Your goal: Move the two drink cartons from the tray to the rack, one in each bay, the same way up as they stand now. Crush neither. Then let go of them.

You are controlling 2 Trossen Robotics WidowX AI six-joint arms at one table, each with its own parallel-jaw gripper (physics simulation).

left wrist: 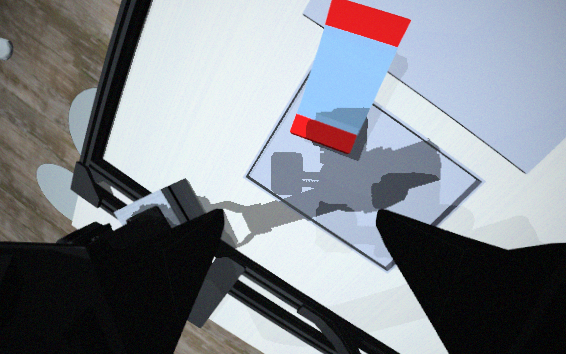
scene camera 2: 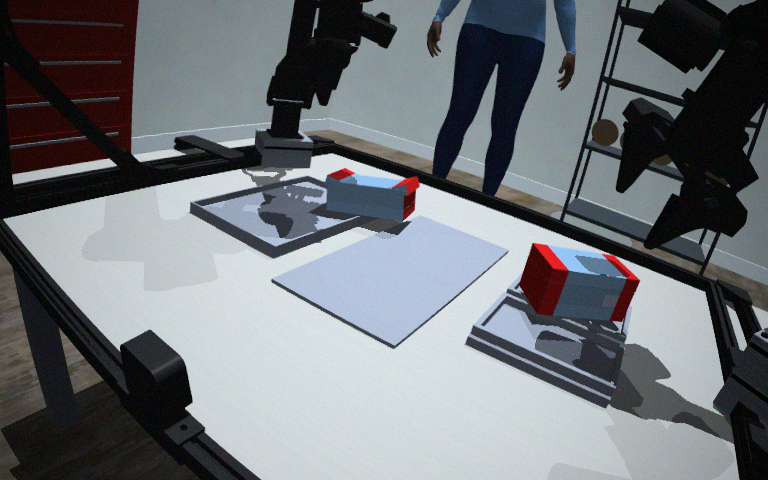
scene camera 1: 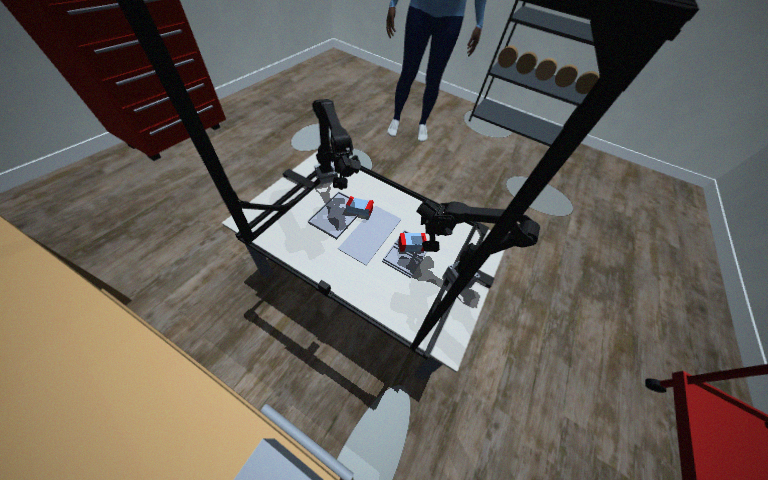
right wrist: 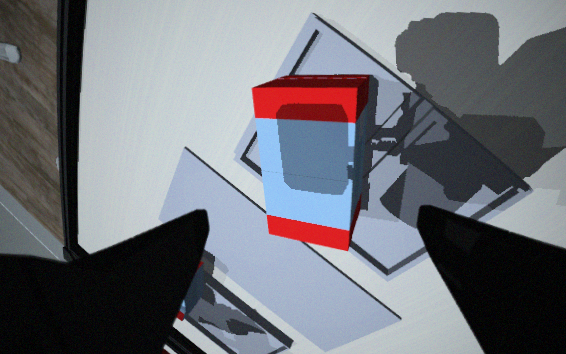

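Pixels of known places: left gripper, between the fingertips: [left wrist: 300,216] [scene camera 2: 328,97]; right gripper, between the fingertips: [scene camera 2: 632,217] [scene camera 1: 422,234] [right wrist: 312,218]; left arm's base, origin of its link: [left wrist: 153,231] [scene camera 2: 283,134] [scene camera 1: 325,168].
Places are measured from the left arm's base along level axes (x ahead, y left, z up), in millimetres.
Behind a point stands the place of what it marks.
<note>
One blue carton with red ends [scene camera 1: 359,206] @[x 329, y 56, z 6 mm] [scene camera 2: 368,196] @[x 341, y 48, z -9 mm] [left wrist: 345,75] @[x 315, y 71, z 6 mm] lies on its long side across the right rim of the tray [scene camera 2: 232,233] @[x 368, y -150, z -52 mm] [left wrist: 457,175] @[x 411, y -93, z -50 mm], one end sticking out toward the flat panel. My left gripper [scene camera 1: 334,176] @[x 245, y -2, z 117 mm] [scene camera 2: 305,101] [left wrist: 300,216] @[x 245, y -2, z 117 mm] is open and empty, above and back from it. The other carton [scene camera 1: 412,242] @[x 635, y 187, z 21 mm] [scene camera 2: 589,285] @[x 647, y 184, z 7 mm] [right wrist: 307,165] @[x 624, y 210, z 21 mm] lies on its long side at the back part of the rack [scene camera 2: 543,370] @[x 702, y 83, z -46 mm] [right wrist: 345,50] @[x 661, y 270, z -36 mm]; its contact with the bay is partly hidden. My right gripper [scene camera 1: 425,229] @[x 652, y 211, z 91 mm] [scene camera 2: 637,217] @[x 652, y 211, z 91 mm] [right wrist: 312,218] @[x 652, y 211, z 91 mm] is open and empty above the rack side.
A thin flat panel [scene camera 1: 369,236] [scene camera 2: 390,283] [right wrist: 280,270] lies between tray and rack. A black frame runs round the table, with a box-shaped device [scene camera 2: 155,370] @[x 683, y -248, z -2 mm] on its front rail. A person [scene camera 1: 433,56] stands behind the table.
</note>
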